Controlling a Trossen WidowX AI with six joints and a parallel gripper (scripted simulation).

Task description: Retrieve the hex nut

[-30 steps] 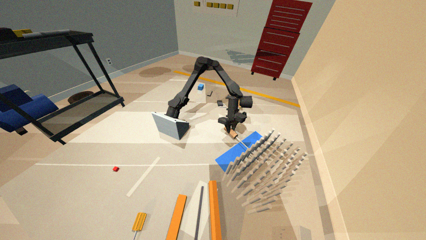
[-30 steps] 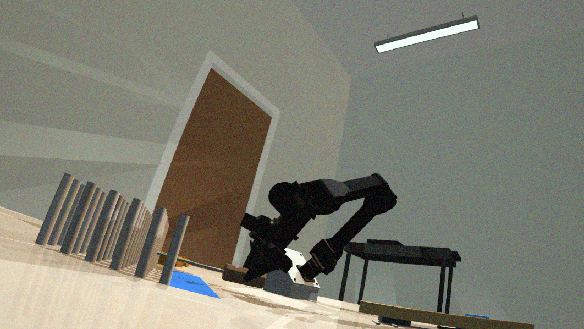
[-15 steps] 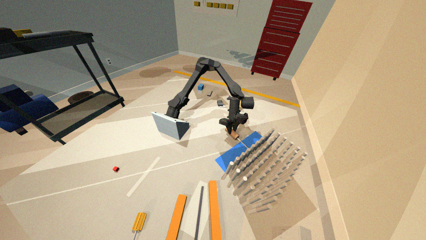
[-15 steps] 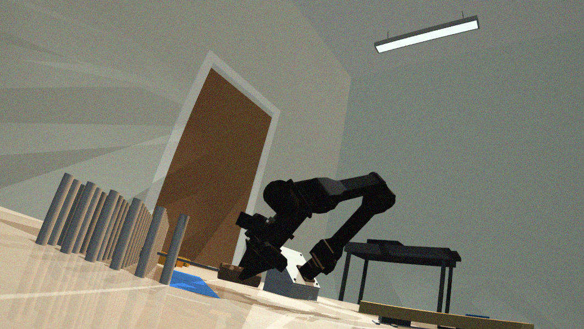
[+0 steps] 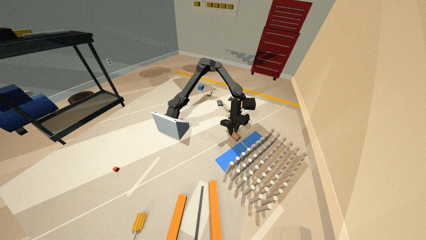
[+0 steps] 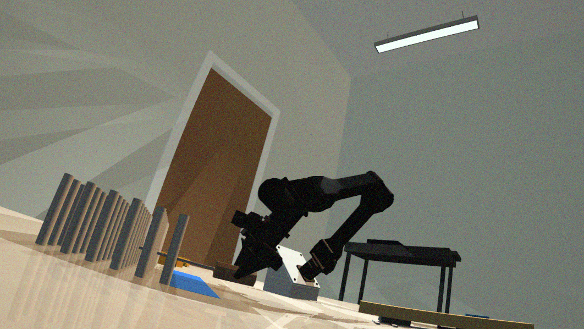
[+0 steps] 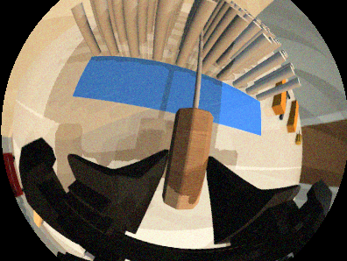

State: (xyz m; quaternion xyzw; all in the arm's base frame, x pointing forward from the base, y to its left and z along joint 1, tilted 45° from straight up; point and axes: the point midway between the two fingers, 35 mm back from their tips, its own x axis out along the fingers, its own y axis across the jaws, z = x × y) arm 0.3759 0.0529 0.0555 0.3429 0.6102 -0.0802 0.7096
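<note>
My gripper tip is now 80 mm short of the blue taped strip, 50 mm to the left of it and 40 mm above it. Round my gripper tip: grey hex nut (210 mm ahead, 130 mm to the right, 30 mm below); then wooden-handled rod tool (90 mm ahead, 60 mm to the right); then orange-handled tool (520 mm to the right, 220 mm behind, 20 mm below).
</note>
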